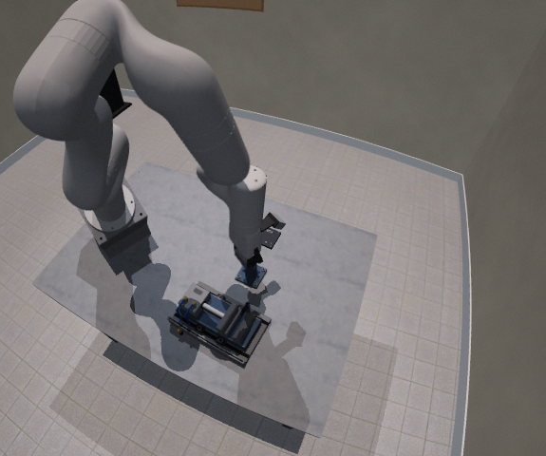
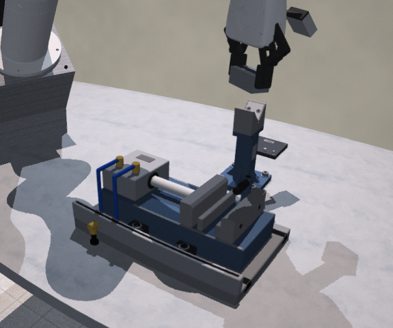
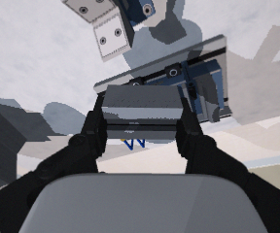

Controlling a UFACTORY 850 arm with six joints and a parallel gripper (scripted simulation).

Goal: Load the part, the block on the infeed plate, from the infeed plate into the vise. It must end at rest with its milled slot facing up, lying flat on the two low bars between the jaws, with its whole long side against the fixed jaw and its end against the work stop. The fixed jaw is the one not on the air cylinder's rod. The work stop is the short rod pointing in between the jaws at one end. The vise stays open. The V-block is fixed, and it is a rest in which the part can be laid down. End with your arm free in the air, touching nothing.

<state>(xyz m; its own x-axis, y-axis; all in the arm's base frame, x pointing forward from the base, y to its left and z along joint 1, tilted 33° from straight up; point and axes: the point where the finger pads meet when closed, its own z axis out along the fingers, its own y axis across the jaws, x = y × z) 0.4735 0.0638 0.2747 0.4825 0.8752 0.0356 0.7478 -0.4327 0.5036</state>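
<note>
The fixed jaw lies 60 mm ahead of my hand, 160 mm to the right of it and 160 mm below it. From my hand the other things lie so: black work stop: 40 mm ahead, 110 mm to the right, 150 mm below; then part: 10 mm below; then blue post: 10 mm behind, 70 mm to the left, 180 mm below.
</note>
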